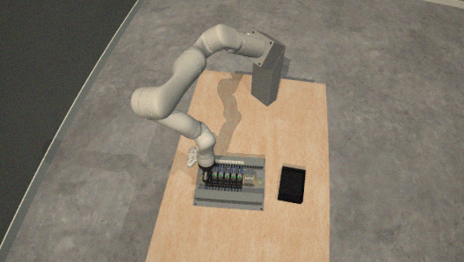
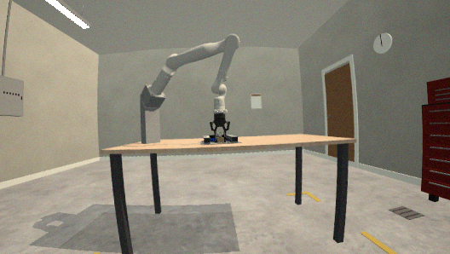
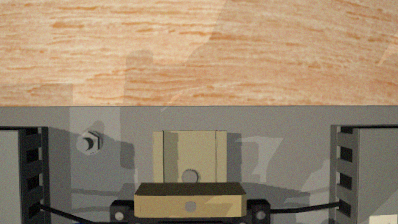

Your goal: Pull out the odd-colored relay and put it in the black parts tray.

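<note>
Right now my hand is 10 mm above the relay. From my hand the other things lie so: grey relay panel (30 mm ahead, 100 mm to the left, 30 mm below); then black parts tray (130 mm ahead, 360 mm to the left, 40 mm below).
</note>
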